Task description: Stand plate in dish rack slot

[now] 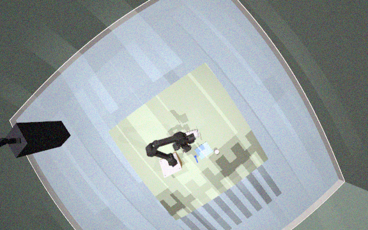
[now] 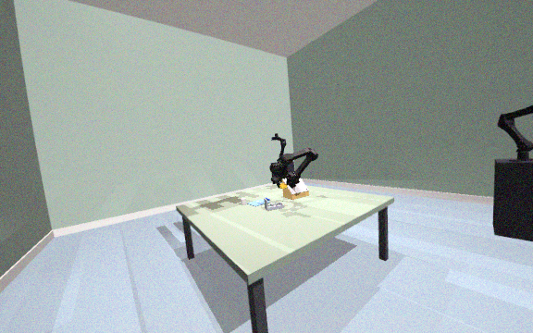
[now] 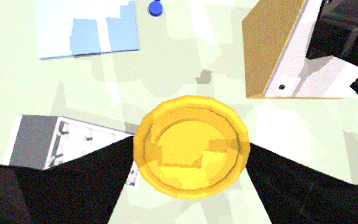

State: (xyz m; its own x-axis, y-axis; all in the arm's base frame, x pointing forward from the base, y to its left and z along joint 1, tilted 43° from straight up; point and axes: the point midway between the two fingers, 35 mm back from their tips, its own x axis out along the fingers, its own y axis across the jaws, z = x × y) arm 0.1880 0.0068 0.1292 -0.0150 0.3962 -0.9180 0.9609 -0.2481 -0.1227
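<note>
The dish rack lies 12 cm below my gripper tip and 11 cm ahead of it. The rest, counted from my gripper tip: blue mat: 21 cm to the right, 14 cm below, 10 cm ahead; white cylinder: 29 cm to the right, 19 cm ahead, 11 cm below; yellow plate: 1 cm above.
</note>
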